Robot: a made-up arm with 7 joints. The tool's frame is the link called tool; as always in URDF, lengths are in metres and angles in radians. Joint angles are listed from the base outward.
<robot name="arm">
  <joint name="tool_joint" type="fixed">
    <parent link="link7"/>
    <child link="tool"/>
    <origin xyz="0 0 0" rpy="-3.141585 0 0"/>
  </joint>
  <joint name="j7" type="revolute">
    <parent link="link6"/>
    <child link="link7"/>
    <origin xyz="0.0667 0 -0.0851" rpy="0 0 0"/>
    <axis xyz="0 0.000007 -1"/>
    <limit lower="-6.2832" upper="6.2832"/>
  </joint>
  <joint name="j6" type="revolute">
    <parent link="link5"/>
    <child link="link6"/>
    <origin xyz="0 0 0" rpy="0 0 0"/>
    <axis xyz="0 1 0.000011"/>
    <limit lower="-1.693" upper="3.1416"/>
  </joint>
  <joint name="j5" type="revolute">
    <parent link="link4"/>
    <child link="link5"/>
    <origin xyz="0.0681 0 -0.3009" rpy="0 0 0"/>
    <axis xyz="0 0.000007 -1"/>
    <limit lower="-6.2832" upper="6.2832"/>
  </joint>
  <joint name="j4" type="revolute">
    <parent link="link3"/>
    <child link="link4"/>
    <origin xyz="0.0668 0 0" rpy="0 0 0"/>
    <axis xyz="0 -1 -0.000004"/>
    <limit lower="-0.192" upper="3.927"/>
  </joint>
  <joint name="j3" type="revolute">
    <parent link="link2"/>
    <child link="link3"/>
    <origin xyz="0 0 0.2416" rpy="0 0 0"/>
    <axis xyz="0 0 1"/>
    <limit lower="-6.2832" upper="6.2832"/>
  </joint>
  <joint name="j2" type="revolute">
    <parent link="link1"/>
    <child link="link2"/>
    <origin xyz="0 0 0" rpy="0 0 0"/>
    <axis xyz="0 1 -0.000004"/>
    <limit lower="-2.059" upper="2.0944"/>
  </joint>
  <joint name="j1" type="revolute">
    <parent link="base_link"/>
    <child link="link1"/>
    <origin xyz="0 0 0.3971" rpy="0 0 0"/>
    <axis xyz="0 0 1"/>
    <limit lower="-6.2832" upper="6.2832"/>
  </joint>
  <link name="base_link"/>
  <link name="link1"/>
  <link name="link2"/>
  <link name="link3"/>
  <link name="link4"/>
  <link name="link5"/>
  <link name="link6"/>
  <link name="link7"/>
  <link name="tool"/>
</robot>
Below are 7 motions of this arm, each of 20 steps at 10 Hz.
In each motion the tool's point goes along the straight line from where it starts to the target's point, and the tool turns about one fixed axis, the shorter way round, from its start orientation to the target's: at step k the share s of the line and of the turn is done. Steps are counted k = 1, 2, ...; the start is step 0. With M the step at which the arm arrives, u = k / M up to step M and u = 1 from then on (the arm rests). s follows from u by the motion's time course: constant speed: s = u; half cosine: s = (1 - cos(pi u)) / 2; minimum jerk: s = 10 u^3 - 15 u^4 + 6 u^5.
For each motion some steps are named. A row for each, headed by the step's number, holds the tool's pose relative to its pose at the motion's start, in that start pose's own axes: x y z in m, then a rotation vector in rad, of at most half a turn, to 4 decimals.
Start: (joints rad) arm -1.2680 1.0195 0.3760 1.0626 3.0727 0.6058 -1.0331
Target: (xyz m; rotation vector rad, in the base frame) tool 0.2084 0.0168 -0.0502 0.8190 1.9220 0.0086
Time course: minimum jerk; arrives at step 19
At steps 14, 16, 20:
14: 0.0852 0.2442 -0.0253 -0.1566 -0.2778 0.7197
16: 0.0936 0.2683 -0.0278 -0.1721 -0.3053 0.7909
20: 0.0965 0.2768 -0.0287 -0.1775 -0.3149 0.8159

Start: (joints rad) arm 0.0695 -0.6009 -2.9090 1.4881 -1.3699 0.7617 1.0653
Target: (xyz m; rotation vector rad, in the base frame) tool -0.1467 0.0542 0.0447 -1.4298 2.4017 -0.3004
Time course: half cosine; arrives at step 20
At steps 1, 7, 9, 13, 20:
1: -0.0033 0.0000 0.0003 0.0068 -0.0037 -0.0055
7: -0.1449 0.0012 0.0131 0.3033 -0.1638 -0.2424
9: -0.2239 0.0019 0.0203 0.4685 -0.2531 -0.3745
13: -0.3860 0.0032 0.0350 0.8076 -0.4362 -0.6455
20: -0.5309 0.0044 0.0481 1.1109 -0.6000 -0.8879

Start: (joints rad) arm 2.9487 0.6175 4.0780 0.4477 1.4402 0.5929 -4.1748
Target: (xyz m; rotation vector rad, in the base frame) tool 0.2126 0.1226 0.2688 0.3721 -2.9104 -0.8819
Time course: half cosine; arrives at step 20
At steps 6, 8, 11, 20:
6: 0.0312 -0.0124 0.0153 -0.0477 0.0890 0.1120
8: 0.0523 -0.0208 0.0256 -0.0799 0.1492 0.1878
11: 0.0876 -0.0347 0.0428 -0.1337 0.2497 0.3143
20: 0.1515 -0.0601 0.0740 -0.2312 0.4319 0.5435

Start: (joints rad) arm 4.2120 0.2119 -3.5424 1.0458 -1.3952 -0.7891 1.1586
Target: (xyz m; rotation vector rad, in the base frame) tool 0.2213 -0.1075 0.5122 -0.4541 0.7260 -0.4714
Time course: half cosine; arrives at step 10
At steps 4, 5, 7, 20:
4: -0.0497 0.0175 -0.1312 0.0752 0.5064 0.5431
5: -0.0719 0.0253 -0.1899 0.1089 0.7329 0.7860
7: -0.1141 0.0401 -0.3016 0.1729 1.1636 1.2480
20: -0.1437 0.0505 -0.3799 0.2178 1.4657 1.5720

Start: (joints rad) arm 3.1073 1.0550 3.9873 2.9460 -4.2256 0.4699 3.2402
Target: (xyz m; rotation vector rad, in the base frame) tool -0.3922 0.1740 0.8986 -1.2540 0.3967 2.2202
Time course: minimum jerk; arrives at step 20
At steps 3, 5, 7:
3: -0.0035 -0.0037 -0.0022 0.0089 -0.0097 -0.0034
5: -0.0135 -0.0142 -0.0085 0.0347 -0.0379 -0.0131
7: -0.0307 -0.0323 -0.0193 0.0787 -0.0861 -0.0297

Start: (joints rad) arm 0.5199 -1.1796 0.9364 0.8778 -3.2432 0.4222 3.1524
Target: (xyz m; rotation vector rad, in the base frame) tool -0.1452 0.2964 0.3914 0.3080 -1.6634 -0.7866
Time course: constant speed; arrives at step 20
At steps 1, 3, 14, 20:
1: -0.0028 -0.0103 -0.0058 0.0553 0.0346 0.0259
3: -0.0084 -0.0309 -0.0174 0.1658 0.1039 0.0778
14: -0.0393 -0.1441 -0.0811 0.7736 0.4850 0.3632
20: -0.0561 -0.2058 -0.1158 1.1051 0.6928 0.5188

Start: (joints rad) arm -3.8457 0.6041 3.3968 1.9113 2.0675 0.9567 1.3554
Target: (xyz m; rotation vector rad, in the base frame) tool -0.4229 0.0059 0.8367 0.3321 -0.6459 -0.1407
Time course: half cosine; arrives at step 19
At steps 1, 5, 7, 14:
1: -0.0028 0.0014 -0.0025 0.0078 -0.0074 -0.0026
5: -0.0668 0.0336 -0.0583 0.1846 -0.1757 -0.0612
7: -0.1239 0.0623 -0.1080 0.3422 -0.3257 -0.1135
14: -0.3473 0.1745 -0.3028 0.9593 -0.9130 -0.3183

